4 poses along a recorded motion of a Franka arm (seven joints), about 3.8 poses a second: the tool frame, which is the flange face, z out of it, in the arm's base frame.
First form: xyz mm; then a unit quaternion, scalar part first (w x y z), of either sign.
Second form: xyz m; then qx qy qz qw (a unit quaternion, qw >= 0). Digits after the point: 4 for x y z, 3 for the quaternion.
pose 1, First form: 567.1, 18.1, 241.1, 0.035, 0.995, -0.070, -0.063
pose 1, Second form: 0.5671, 0.0181, 0.2411, 0.995, -0.070, -0.063, 0.035
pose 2, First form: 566.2, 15.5, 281.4, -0.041, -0.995, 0.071, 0.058
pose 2, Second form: 0.5662, 0.0155, 0.2814, 0.995, -0.071, -0.058, 0.041
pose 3, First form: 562.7, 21.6, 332.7, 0.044, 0.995, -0.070, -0.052
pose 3, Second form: 0.5627, 0.0216, 0.3327, 0.995, -0.070, -0.052, 0.044
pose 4, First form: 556.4, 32.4, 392.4, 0.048, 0.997, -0.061, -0.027
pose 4, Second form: 0.5564, 0.0324, 0.3924, 0.997, -0.061, -0.027, 0.048
